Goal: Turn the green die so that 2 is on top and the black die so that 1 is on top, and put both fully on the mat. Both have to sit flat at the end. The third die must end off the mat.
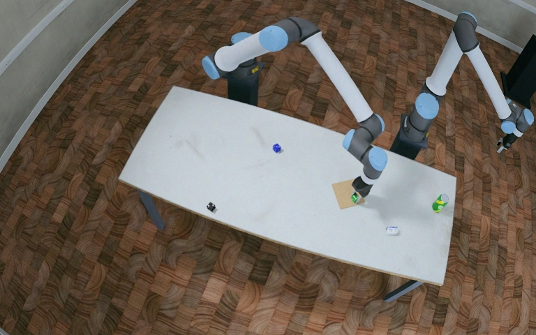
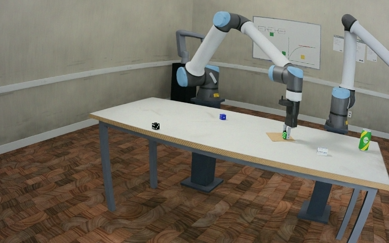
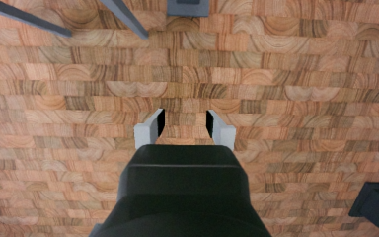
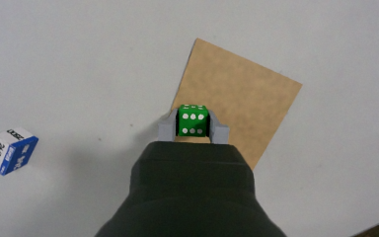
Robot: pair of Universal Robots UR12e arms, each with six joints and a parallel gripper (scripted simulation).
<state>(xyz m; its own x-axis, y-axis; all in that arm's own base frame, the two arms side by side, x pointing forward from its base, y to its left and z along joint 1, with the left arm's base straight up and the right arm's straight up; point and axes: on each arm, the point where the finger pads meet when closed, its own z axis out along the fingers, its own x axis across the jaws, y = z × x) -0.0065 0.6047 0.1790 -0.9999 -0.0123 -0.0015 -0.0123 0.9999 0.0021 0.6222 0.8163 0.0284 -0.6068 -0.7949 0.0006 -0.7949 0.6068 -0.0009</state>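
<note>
The green die lies right at my right hand. From my right hand the other things lie so: small white box: 100 mm ahead, 240 mm to the left, 10 mm below; then tan mat: 20 mm behind, 40 mm to the right, 30 mm below; then blue die: 120 mm behind, 450 mm to the right, 10 mm below.
</note>
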